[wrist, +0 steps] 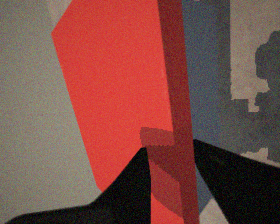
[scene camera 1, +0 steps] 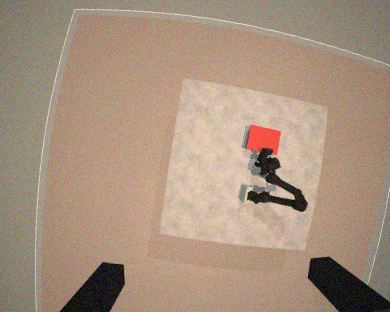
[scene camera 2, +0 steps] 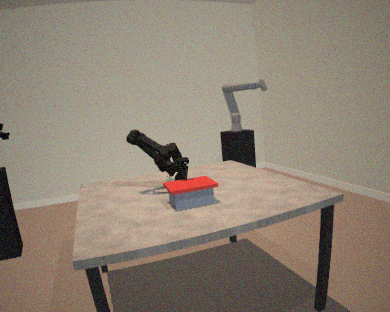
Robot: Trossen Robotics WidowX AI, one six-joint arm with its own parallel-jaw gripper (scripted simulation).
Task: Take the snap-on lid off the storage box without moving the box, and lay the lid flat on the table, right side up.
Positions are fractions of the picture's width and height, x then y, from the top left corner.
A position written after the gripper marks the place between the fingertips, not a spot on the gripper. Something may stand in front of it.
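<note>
A lid is visible at (scene camera 1: 0.67,0.44) and (wrist: 0.45,0.34); the gripper is visible at (wrist: 0.60,0.67).
</note>
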